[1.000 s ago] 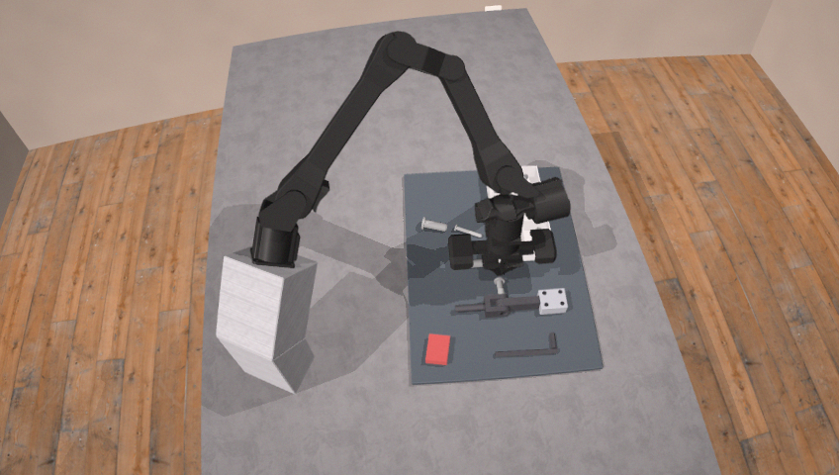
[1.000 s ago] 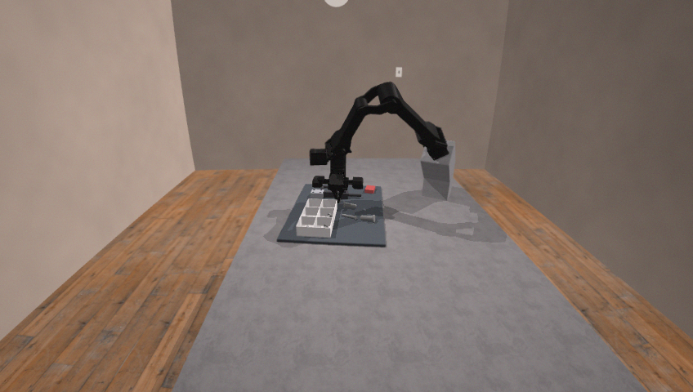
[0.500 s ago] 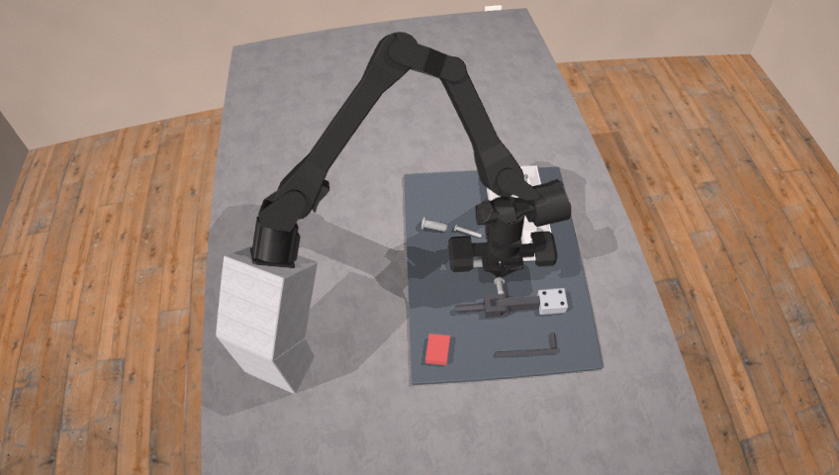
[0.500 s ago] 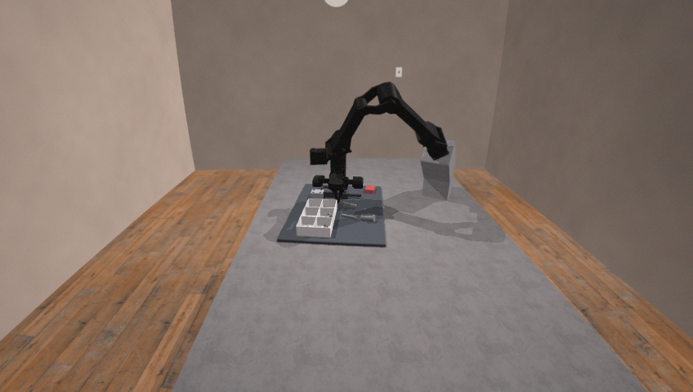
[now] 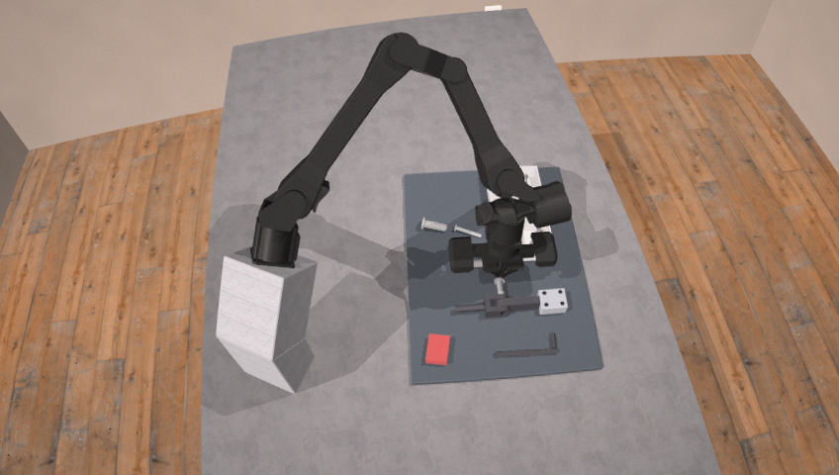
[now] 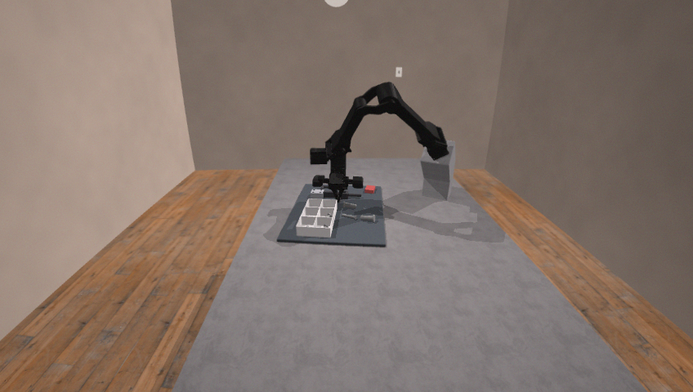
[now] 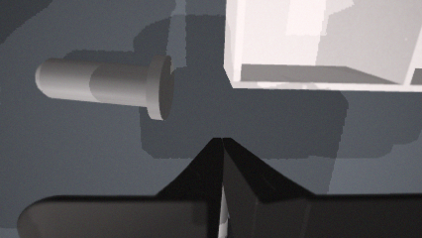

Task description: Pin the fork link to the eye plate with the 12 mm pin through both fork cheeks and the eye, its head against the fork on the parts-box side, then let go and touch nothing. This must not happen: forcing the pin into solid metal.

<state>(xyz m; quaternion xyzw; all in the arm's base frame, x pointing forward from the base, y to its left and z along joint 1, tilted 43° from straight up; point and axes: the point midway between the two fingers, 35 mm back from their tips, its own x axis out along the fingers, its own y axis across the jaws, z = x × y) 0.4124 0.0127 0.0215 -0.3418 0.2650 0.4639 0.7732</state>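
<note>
Now: the eye plate 10 mm ahead of my hand, 60 mm to the right of it and 30 mm below it. Also, from my hand: dark L-shaped key: 40 mm ahead, 150 mm to the right, 40 mm below; white parts box: 70 mm ahead, 130 mm to the left, 30 mm below; red block: 140 mm behind, 130 mm to the right, 30 mm below.
</note>
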